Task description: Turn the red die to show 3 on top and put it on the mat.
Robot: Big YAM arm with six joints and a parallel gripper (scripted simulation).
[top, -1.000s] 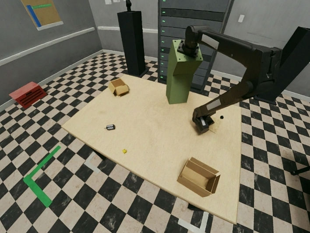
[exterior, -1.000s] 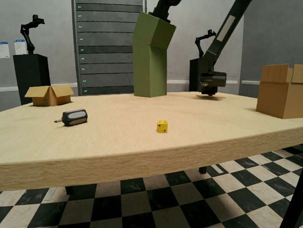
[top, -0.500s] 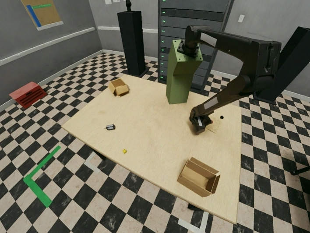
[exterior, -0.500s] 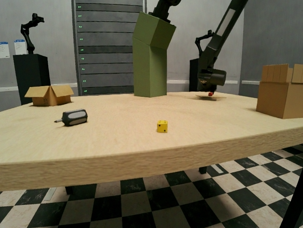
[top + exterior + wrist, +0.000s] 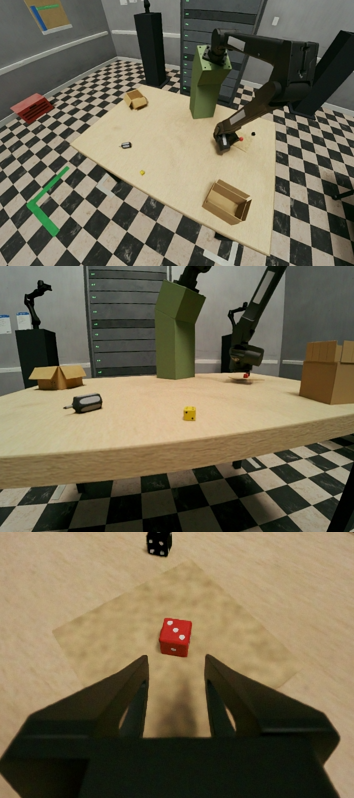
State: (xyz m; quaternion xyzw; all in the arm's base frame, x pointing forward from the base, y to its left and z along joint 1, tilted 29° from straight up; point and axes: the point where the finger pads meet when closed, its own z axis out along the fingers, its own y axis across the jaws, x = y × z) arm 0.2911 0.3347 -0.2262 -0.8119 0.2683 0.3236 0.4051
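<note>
Now: hand 3 cm to the right of the red die, 3 cm past it and 3 cm above it. Round my hand: cardboard box: 42 cm ahead, 2 cm above, 1 cm to the right; then black die: 11 cm to the left, 11 cm behind, 3 cm below; then tan mat: 4 cm below, 3 cm to the left, 3 cm behind.
</note>
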